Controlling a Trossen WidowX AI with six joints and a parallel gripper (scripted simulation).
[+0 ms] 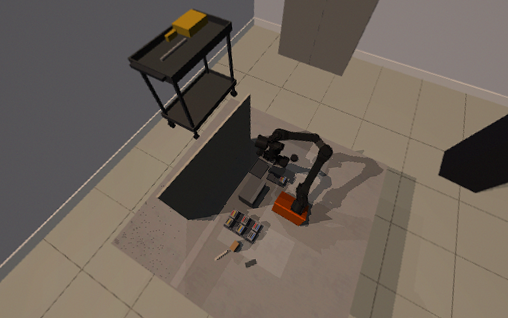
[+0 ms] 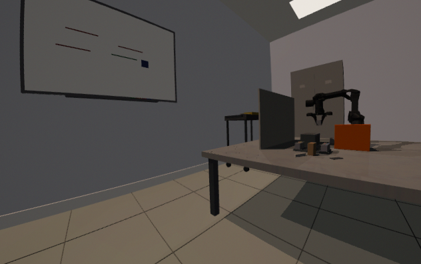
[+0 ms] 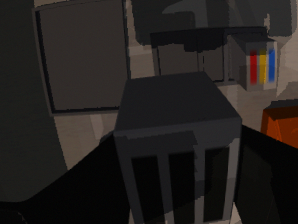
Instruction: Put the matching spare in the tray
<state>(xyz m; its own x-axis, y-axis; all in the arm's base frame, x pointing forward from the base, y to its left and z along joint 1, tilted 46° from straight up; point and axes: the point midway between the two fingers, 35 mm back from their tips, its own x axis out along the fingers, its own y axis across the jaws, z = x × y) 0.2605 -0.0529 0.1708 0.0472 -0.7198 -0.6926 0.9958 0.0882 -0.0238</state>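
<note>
The dark shallow tray lies 80 mm ahead of my gripper tip and 170 mm below it. The rest, counted from my gripper tip: tall dark panel (260 mm ahead, 190 mm to the left, 50 mm above); then dark spare block (20 mm above); then grey mounted unit (20 mm ahead, 190 mm to the left, 120 mm below).
</note>
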